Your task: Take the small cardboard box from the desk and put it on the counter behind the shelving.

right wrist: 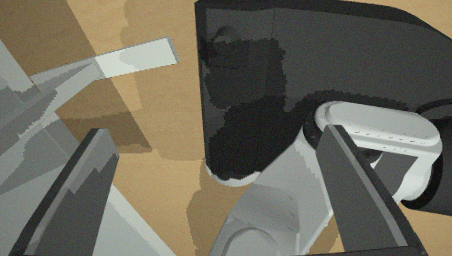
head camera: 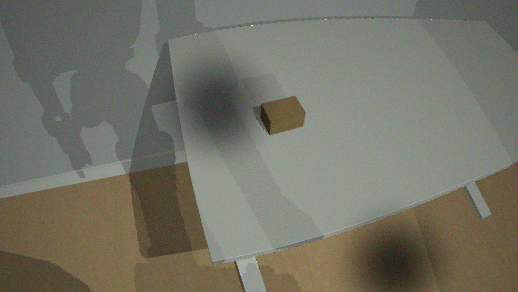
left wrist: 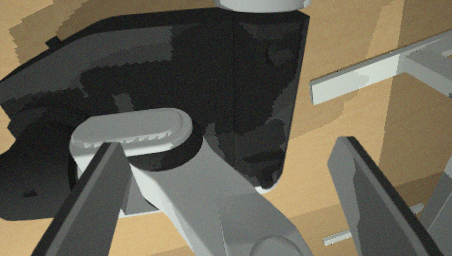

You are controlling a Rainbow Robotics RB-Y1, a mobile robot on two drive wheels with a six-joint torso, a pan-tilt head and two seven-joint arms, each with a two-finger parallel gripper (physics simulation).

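Frame: origin at the robot's base, x up, y ahead, z left, level; millimetres.
Seen in the pictures: left gripper, between the fingertips: (left wrist: 229, 152); right gripper, between the fingertips: (right wrist: 217, 140).
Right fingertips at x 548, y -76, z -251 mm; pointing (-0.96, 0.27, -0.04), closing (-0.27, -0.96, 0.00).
Note:
A point is followed by its place in that frame.
A small brown cardboard box (head camera: 283, 116) @(x 771, y 491, z -76 mm) lies flat on the white desk (head camera: 380, 125) @(x 720, y 525, z -346 mm), left of the desk's middle in the head view. My left gripper (left wrist: 229, 152) @(x 537, y -147, z 257 mm) is open, its fingers wide apart, with no object between them, above the floor beside the robot's dark base. My right gripper (right wrist: 217, 140) @(x 548, y -76, z -251 mm) is open in the same way on the other side of the base, with a corner of the desk near its left finger. Neither gripper shows in the head view. The counter and the shelving do not show in any view.
The desk has white legs (head camera: 478, 201) (left wrist: 355, 79) (right wrist: 137, 57) that reach down to the wooden floor (head camera: 90, 220) @(x 1, y 536, z 728 mm). A grey wall (head camera: 100, 20) @(x 845, y 845, z 509 mm) stands behind the desk. Two dark blurred spots cover parts of the head view. The robot's black base (left wrist: 200, 65) @(x 169, y -142, z 145 mm) (right wrist: 340, 55) @(x 169, y -209, z -153 mm) is below the grippers.

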